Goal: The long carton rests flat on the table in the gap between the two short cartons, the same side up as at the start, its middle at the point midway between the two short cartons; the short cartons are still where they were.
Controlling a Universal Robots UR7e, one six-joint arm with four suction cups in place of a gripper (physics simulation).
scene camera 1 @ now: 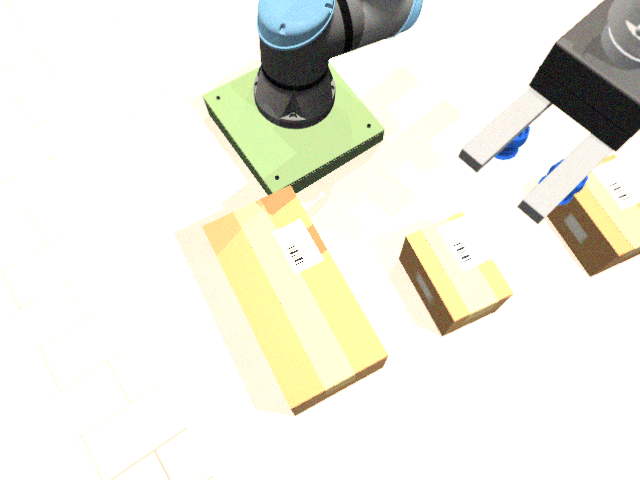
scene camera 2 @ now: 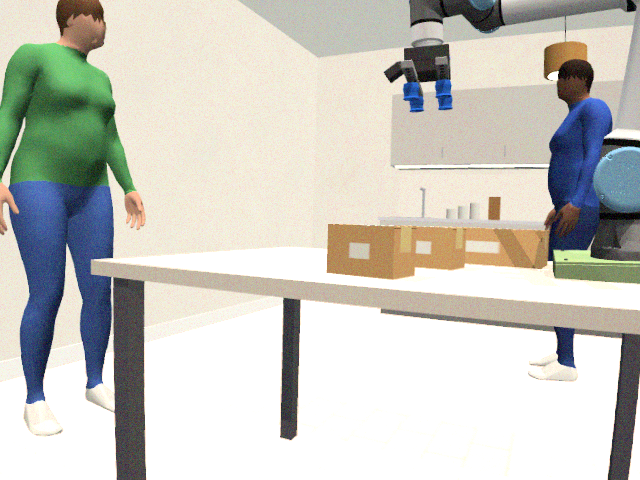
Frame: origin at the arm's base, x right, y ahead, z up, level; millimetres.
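Seen in the pictures: hand at its tool point: [scene camera 1: 569, 128] [scene camera 2: 429, 104]; arm's base at its link origin: [scene camera 1: 294, 94] [scene camera 2: 627, 257].
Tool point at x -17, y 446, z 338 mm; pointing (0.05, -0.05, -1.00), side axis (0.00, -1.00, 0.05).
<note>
Offsets run from my tool point to a thing's top centre.
The long carton {dx +285, dy -157, dz -286 mm} [scene camera 1: 305, 315] [scene camera 2: 481, 258] lies flat on the table, label side up, left of both short cartons in scene camera 1 and outside the gap between them. One short carton {dx +76, dy -8, dz -286 mm} [scene camera 1: 457, 281] [scene camera 2: 439, 253] stands nearest it. The other short carton {dx -177, dy +93, dz -286 mm} [scene camera 1: 597, 227] [scene camera 2: 379, 255] stands farther right in scene camera 1, partly cut off by the frame edge, and nearest the camera in scene camera 2. A gap separates the short cartons. My suction gripper [scene camera 1: 536, 164] [scene camera 2: 429, 100] is open, with nothing on its blue cups, high above the table.
The green base plate [scene camera 1: 248, 139] [scene camera 2: 578, 266] of the arm stands close to one end of the long carton. The table's edge [scene camera 2: 232, 285] runs in front of the cartons in scene camera 2. One person [scene camera 2: 62, 118] stands at the left and another [scene camera 2: 578, 149] behind the table.
</note>
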